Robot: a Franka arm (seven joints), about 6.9 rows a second.
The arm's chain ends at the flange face. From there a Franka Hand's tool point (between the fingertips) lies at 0.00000 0.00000 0.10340 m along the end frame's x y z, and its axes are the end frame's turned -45 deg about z.
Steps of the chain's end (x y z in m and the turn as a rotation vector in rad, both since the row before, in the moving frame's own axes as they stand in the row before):
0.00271 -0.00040 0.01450 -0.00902 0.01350 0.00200
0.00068 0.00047 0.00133 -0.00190 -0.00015 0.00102
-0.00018 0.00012 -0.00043 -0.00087 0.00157 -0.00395
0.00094 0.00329 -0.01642 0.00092 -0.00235 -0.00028
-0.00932 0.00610 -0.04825 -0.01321 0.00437 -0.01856
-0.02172 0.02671 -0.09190 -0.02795 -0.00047 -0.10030
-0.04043 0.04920 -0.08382 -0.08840 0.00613 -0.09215
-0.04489 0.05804 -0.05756 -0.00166 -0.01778 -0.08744
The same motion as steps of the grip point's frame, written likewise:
0.00252 0.00328 0.01449 -0.01592 0.00317 0.00200
0.00000 0.00094 0.00133 -0.00124 -0.00145 0.00102
-0.00016 0.00014 -0.00043 -0.00173 0.00049 -0.00395
-0.00177 0.00275 -0.01642 0.00231 -0.00101 -0.00028
-0.01154 -0.00099 -0.04826 -0.01243 -0.00625 -0.01856
-0.03622 0.00564 -0.09194 -0.01943 -0.02010 -0.10030
-0.06906 0.01337 -0.08423 -0.06684 -0.05817 -0.09215
-0.07425 0.00818 -0.05758 0.01140 -0.01375 -0.08744

